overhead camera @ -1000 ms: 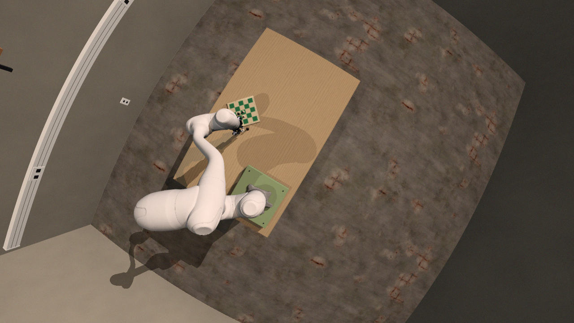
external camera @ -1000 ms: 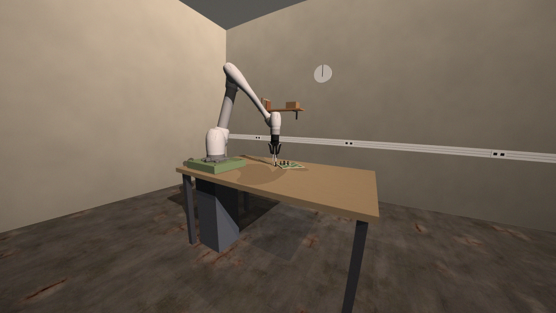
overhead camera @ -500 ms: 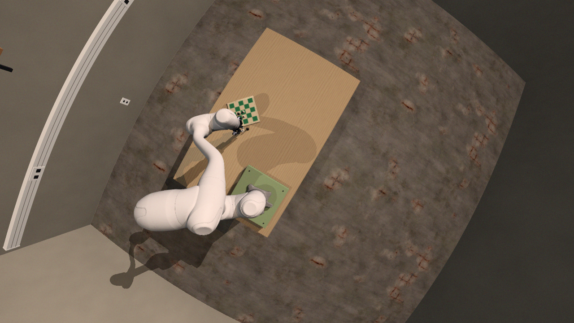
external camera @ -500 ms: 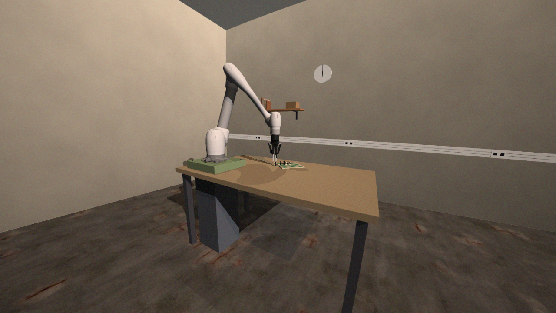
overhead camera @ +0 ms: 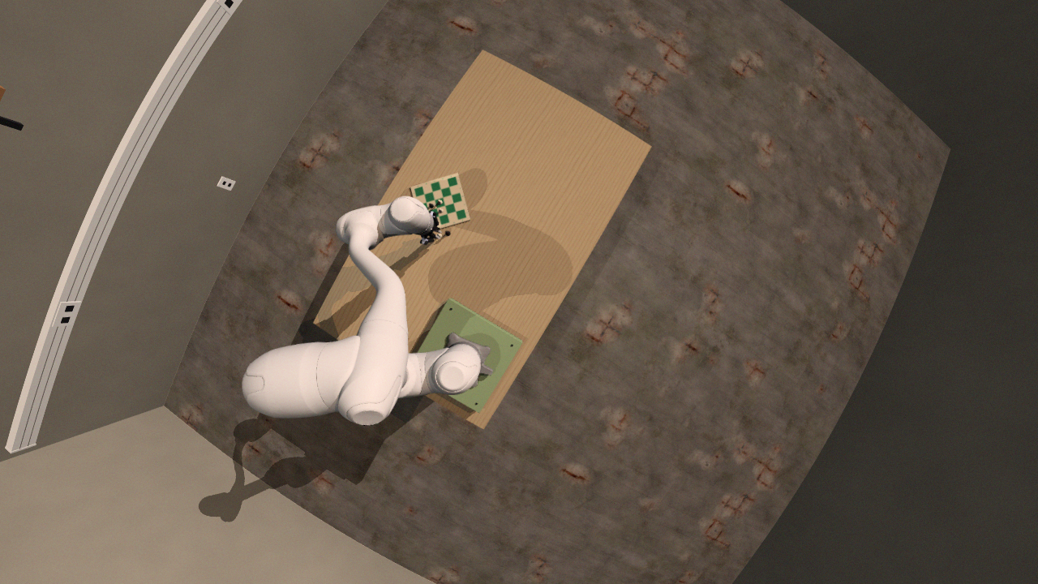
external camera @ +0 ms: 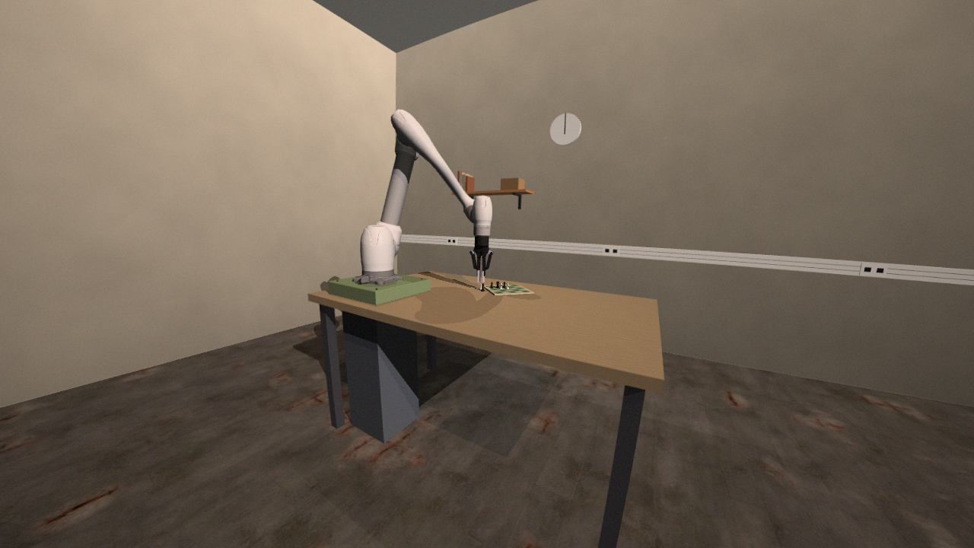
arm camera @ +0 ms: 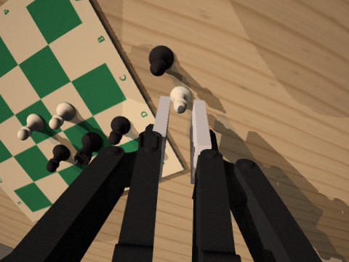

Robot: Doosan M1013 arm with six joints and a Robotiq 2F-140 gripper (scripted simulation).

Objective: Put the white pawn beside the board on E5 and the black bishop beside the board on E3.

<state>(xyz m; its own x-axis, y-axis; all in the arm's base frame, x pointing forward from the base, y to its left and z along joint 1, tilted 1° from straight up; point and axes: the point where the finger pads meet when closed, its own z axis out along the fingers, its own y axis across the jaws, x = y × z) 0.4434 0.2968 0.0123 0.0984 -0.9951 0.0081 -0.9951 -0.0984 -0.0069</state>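
The chessboard is 13 cm ahead of my hand, 7 cm below it and 5 cm to the left of it.
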